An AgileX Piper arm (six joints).
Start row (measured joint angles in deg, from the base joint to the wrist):
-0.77 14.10 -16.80 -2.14 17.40 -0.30
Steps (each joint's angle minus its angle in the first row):
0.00 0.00 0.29 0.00 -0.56 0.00
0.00 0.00 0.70 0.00 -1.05 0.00
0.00 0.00 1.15 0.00 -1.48 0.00
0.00 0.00 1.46 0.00 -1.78 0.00
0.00 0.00 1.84 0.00 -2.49 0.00
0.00 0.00 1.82 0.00 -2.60 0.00
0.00 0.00 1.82 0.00 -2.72 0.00
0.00 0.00 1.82 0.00 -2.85 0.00
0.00 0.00 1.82 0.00 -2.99 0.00
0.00 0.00 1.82 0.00 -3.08 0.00
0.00 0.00 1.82 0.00 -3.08 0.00
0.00 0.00 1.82 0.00 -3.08 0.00
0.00 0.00 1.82 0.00 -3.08 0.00
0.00 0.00 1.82 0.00 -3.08 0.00
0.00 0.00 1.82 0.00 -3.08 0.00
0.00 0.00 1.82 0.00 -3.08 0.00
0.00 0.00 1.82 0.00 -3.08 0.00
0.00 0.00 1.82 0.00 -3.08 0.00
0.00 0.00 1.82 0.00 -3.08 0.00
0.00 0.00 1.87 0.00 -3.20 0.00
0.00 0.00 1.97 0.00 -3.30 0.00
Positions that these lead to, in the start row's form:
-0.77 14.10 -16.51 -2.14 16.84 -0.30
-0.77 14.10 -16.10 -2.14 16.35 -0.30
-0.77 14.10 -15.65 -2.14 15.92 -0.30
-0.77 14.10 -15.34 -2.14 15.62 -0.30
-0.77 14.10 -14.96 -2.14 14.91 -0.30
-0.77 14.10 -14.98 -2.14 14.80 -0.30
-0.77 14.10 -14.98 -2.14 14.68 -0.30
-0.77 14.10 -14.98 -2.14 14.55 -0.30
-0.77 14.10 -14.98 -2.14 14.41 -0.30
-0.77 14.10 -14.98 -2.14 14.32 -0.30
-0.77 14.10 -14.98 -2.14 14.32 -0.30
-0.77 14.10 -14.98 -2.14 14.32 -0.30
-0.77 14.10 -14.98 -2.14 14.32 -0.30
-0.77 14.10 -14.98 -2.14 14.32 -0.30
-0.77 14.10 -14.98 -2.14 14.32 -0.30
-0.77 14.10 -14.98 -2.14 14.32 -0.30
-0.77 14.10 -14.98 -2.14 14.32 -0.30
-0.77 14.10 -14.98 -2.14 14.32 -0.30
-0.77 14.10 -14.98 -2.14 14.32 -0.30
-0.77 14.10 -14.93 -2.14 14.20 -0.30
-0.77 14.10 -14.83 -2.14 14.10 -0.30

